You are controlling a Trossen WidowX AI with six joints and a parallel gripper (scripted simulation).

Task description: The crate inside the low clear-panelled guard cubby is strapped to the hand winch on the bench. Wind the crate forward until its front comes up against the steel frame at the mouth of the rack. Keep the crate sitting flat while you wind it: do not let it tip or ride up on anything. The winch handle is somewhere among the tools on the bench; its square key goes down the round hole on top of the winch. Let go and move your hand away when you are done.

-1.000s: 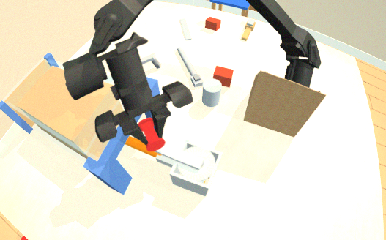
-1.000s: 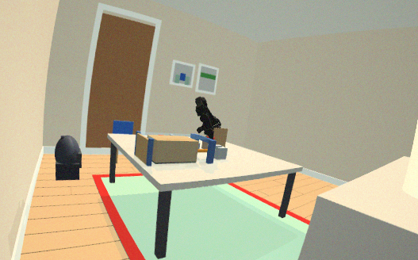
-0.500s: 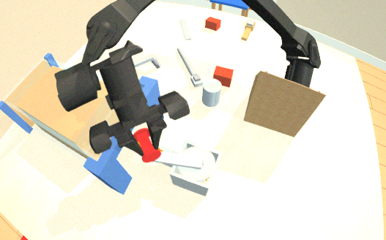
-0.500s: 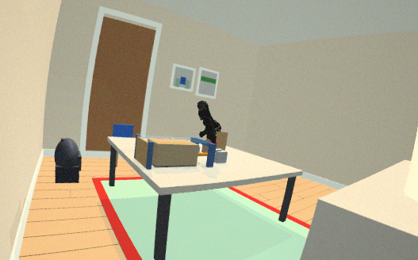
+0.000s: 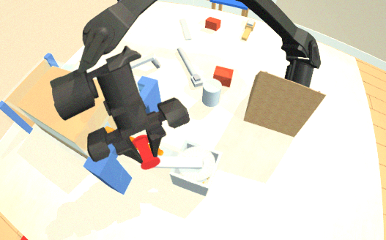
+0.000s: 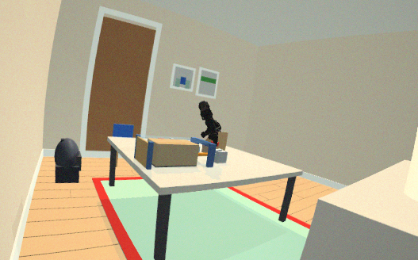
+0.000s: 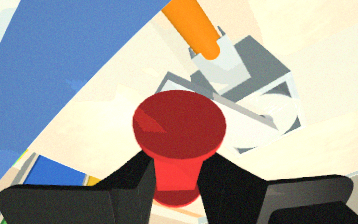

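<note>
My gripper tip is now 30 mm above the winch handle, 20 mm to the left of it and 20 mm past it. Also, from my gripper tip: grey winch (100 mm below, 100 mm behind, 50 mm to the right); blue steel frame (80 mm ahead, 50 mm to the right, 30 mm below); red spool-shaped grip (10 mm to the right, 10 mm ahead).
</note>
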